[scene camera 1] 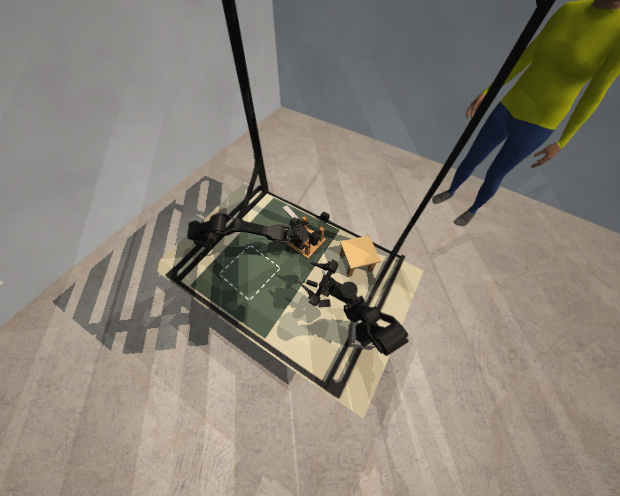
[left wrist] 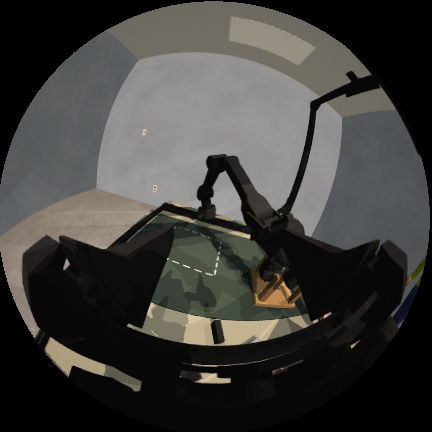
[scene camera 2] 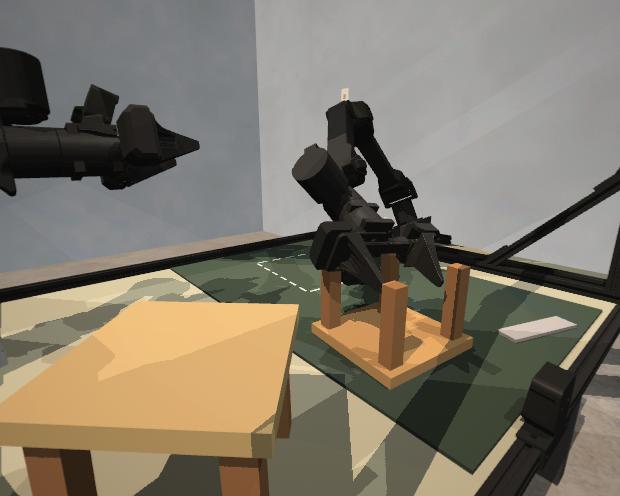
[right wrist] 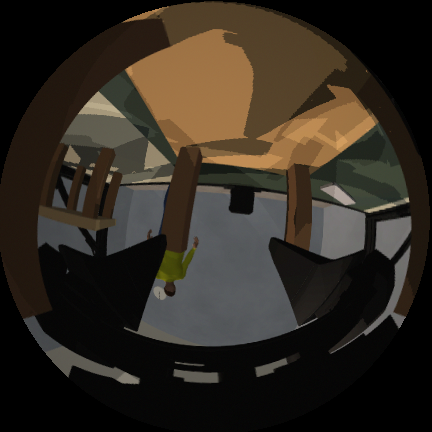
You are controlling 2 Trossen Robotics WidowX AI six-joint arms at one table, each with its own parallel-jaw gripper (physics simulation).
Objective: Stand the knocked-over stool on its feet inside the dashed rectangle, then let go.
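Places are measured from the left arm's base along level axes (x left, y back, z up), in centimetres.
Pixels of known places: left gripper, between the fingertips: (scene camera 1: 304, 272) (left wrist: 229, 232) (scene camera 2: 186, 154); right gripper, between the fingertips: (scene camera 1: 314, 227) (scene camera 2: 414, 287) (right wrist: 219, 241); left arm's base, origin of its link: (scene camera 1: 364, 332); right arm's base, origin of its link: (scene camera 1: 203, 234) (left wrist: 206, 207) (scene camera 2: 408, 223).
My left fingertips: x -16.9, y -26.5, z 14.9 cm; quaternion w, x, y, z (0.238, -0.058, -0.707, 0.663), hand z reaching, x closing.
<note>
For each thing: its top centre in the pictures, then the offset to it from my left fingertips. Level surfaces: height alone.
- wooden stool, centre of its top: (right wrist: 252, 288) (scene camera 2: 393, 262) (left wrist: 289, 266) (scene camera 1: 306, 230) dx -30.5, dy -3.2, dz -13.9 cm
- green mat, height of its surface: dz -25.2 cm
- small light wooden table, centre of its top: (scene camera 2: 183, 346) (right wrist: 76, 220) (scene camera 1: 360, 250) dx -21.0, dy +24.5, dz -13.4 cm
- flat white piece, centre of its top: (scene camera 2: 537, 327) (right wrist: 340, 196) (scene camera 1: 290, 212) dx -50.1, dy -14.7, dz -24.7 cm
The wooden stool (scene camera 1: 312, 241) (scene camera 2: 362, 340) (left wrist: 273, 296) (right wrist: 209, 92) rests upside down on its seat on the green mat (scene camera 1: 269, 315) (scene camera 2: 480, 394), legs pointing up. It sits outside the white dashed rectangle (scene camera 1: 265, 257) (scene camera 2: 285, 279) (left wrist: 193, 268). My right gripper (scene camera 1: 303, 235) (scene camera 2: 406, 276) (right wrist: 219, 241) is open. Its fingers reach down among the stool's legs and hold nothing. My left gripper (scene camera 1: 318, 287) (scene camera 2: 185, 145) (left wrist: 229, 232) is open and empty, held in the air away from the stool.
A small light wooden table (scene camera 1: 359, 251) (scene camera 2: 185, 354) (right wrist: 76, 217) stands upright beside the stool. A flat white piece (scene camera 1: 289, 212) (scene camera 2: 529, 329) (right wrist: 337, 193) lies on the mat behind the stool. Black frame posts (scene camera 1: 245, 98) rise at the table's edges. A person (scene camera 1: 520, 118) stands beyond the table.
</note>
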